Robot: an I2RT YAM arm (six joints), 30 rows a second.
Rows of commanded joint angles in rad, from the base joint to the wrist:
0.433 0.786 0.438 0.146 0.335 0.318
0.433 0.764 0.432 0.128 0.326 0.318
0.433 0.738 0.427 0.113 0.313 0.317
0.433 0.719 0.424 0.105 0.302 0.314
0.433 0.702 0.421 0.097 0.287 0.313
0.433 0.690 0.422 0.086 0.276 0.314
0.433 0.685 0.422 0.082 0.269 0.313
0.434 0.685 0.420 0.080 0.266 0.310
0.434 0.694 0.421 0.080 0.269 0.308
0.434 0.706 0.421 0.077 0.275 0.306
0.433 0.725 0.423 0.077 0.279 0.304
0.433 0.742 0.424 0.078 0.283 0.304
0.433 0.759 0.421 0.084 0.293 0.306
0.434 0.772 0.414 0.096 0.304 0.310
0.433 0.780 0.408 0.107 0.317 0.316
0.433 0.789 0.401 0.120 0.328 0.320
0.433 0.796 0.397 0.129 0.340 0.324
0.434 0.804 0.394 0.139 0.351 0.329
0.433 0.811 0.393 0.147 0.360 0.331
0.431 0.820 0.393 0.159 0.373 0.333
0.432 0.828 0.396 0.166 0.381 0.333
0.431 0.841 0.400 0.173 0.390 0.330
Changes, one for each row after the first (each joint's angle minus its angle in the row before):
0.000 -0.022 -0.006 -0.018 -0.009 0.000
0.000 -0.026 -0.005 -0.015 -0.013 -0.001
0.000 -0.019 -0.003 -0.008 -0.011 -0.003
0.000 -0.017 -0.003 -0.008 -0.015 -0.001
0.000 -0.012 0.001 -0.011 -0.011 0.001
0.000 -0.005 0.000 -0.004 -0.007 -0.001
0.001 0.000 -0.002 -0.002 -0.003 -0.003
0.000 0.009 0.001 0.000 0.003 -0.002
0.000 0.012 0.000 -0.003 0.006 -0.002
-0.001 0.019 0.002 0.000 0.004 -0.002
0.000 0.017 0.001 0.001 0.004 0.000
0.000 0.017 -0.003 0.006 0.010 0.002
0.001 0.013 -0.007 0.012 0.011 0.004
-0.001 0.008 -0.006 0.011 0.013 0.006
0.000 0.009 -0.007 0.013 0.011 0.004
0.000 0.007 -0.004 0.009 0.012 0.004
0.001 0.008 -0.003 0.010 0.011 0.005
-0.001 0.007 -0.001 0.008 0.009 0.002
-0.002 0.009 0.000 0.012 0.013 0.002
0.001 0.008 0.003 0.007 0.008 0.000
-0.001 0.013 0.004 0.007 0.009 -0.003

